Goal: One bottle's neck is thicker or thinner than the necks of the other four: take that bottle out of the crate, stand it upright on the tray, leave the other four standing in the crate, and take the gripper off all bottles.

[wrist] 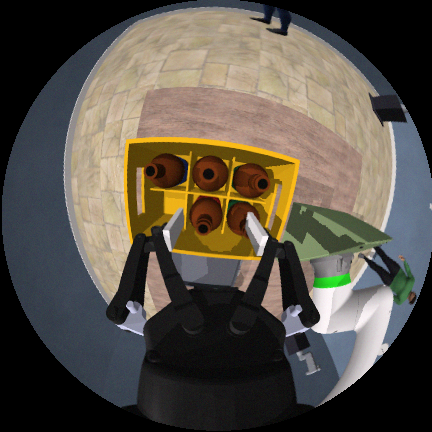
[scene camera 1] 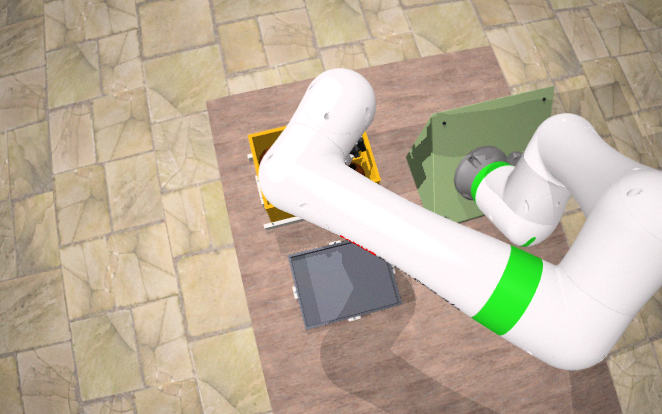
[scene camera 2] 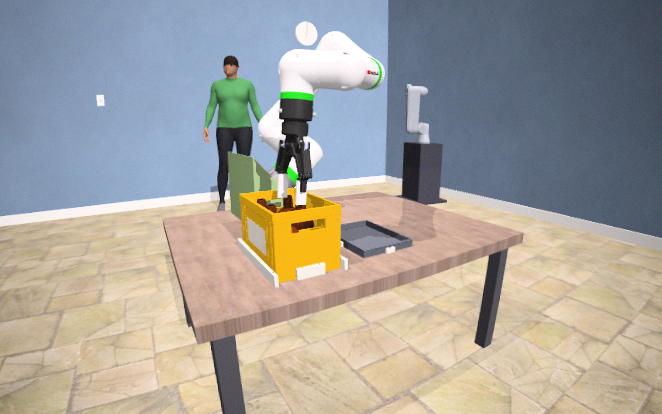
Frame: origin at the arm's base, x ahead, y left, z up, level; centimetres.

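Where they show: gripper, fingertip midpoint: [wrist: 214,217] [scene camera 2: 291,200]; arm's base, link origin: [wrist: 330,256] [scene camera 1: 480,172] [scene camera 2: 274,187].
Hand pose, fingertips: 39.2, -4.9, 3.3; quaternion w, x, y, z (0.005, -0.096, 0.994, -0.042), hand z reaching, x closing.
Each offset is from my fingertips to the centre of the thing, as dx, dy, dz. "pt": to the spot under its first point. Level surfaces: height alone.
The yellow crate @[+2.2, -2.1, -7.6] [scene camera 1: 265,132] [scene camera 2: 310,250] [wrist: 127,175] holds five brown bottles. In the wrist view three stand in the far row: left bottle @[+12.0, -5.0, -7.8] [wrist: 170,171], middle bottle @[+2.8, -6.5, -7.8] [wrist: 209,173], right bottle @[-5.7, -7.4, -7.8] [wrist: 251,180]. The near row has a middle bottle @[+1.5, +2.4, -7.8] [wrist: 205,215] and a right bottle @[-6.8, +1.2, -7.7] [wrist: 238,216], partly hidden by a finger; its left compartment is empty. My gripper [scene camera 2: 291,192] [wrist: 214,217] is open, its pale fingertips down at the crate's mouth, with the near middle bottle's neck between them, apart from both. The dark grey tray @[pt +4.5, +31.5, -15.8] [scene camera 1: 320,305] [scene camera 2: 370,235] [wrist: 207,272] holds no bottle.
A green angled plate [scene camera 1: 490,130] [scene camera 2: 241,185] [wrist: 335,230] stands beside the crate at the arm's base. White blocks edge the crate and tray on the wooden table @[dz -16.3] [scene camera 1: 425,80] [scene camera 2: 225,300]. The arm hides much of the crate in scene camera 1. A person [scene camera 2: 233,102] stands behind.
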